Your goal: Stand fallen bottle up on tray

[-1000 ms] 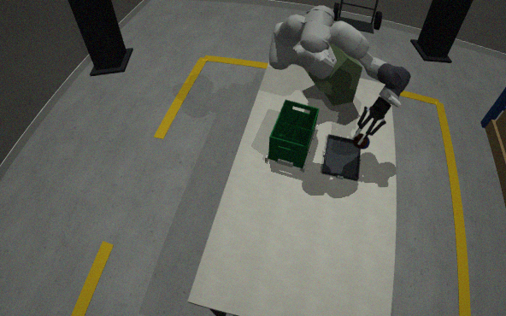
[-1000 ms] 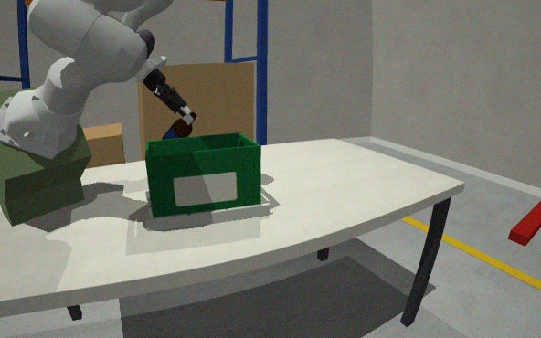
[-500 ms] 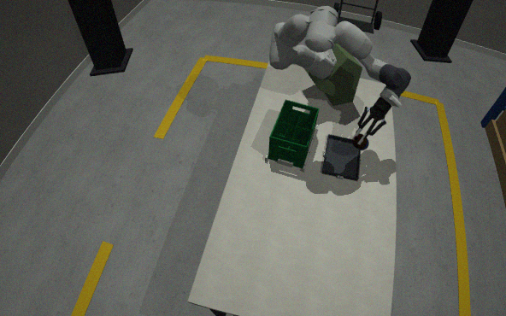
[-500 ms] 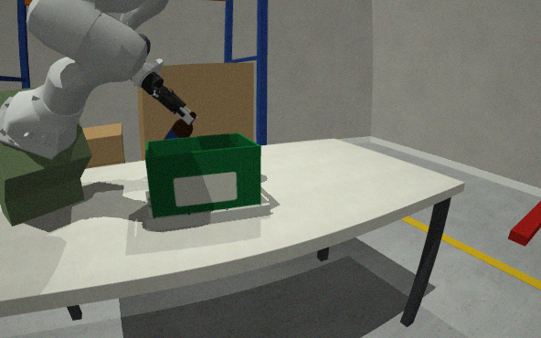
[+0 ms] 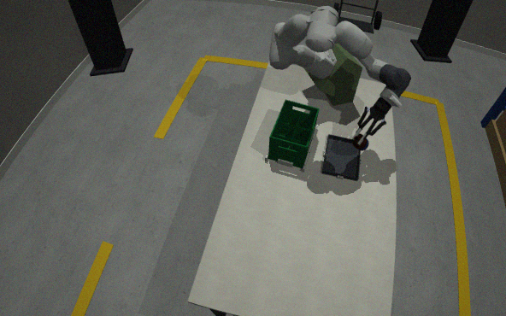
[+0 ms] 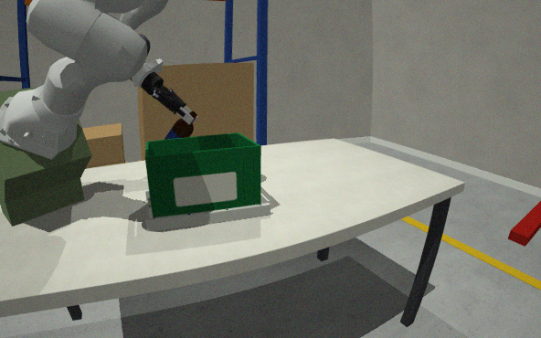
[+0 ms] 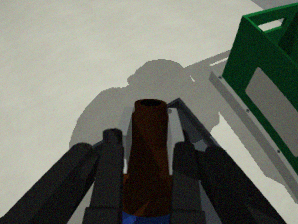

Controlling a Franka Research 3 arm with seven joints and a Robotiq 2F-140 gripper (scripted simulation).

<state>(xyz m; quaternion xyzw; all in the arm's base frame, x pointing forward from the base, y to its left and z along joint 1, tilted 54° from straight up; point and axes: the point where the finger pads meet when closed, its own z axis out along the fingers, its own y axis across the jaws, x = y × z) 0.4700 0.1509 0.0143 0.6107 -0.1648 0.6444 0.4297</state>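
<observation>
Now: hand 10 mm past the brown bottle, 20 mm to the right of it and 50 mm above it. The rest, counted from my hand: green crate: 140 mm behind, 290 mm to the right, 130 mm below; dark grey tray: 30 mm behind, 40 mm to the right, 200 mm below.
</observation>
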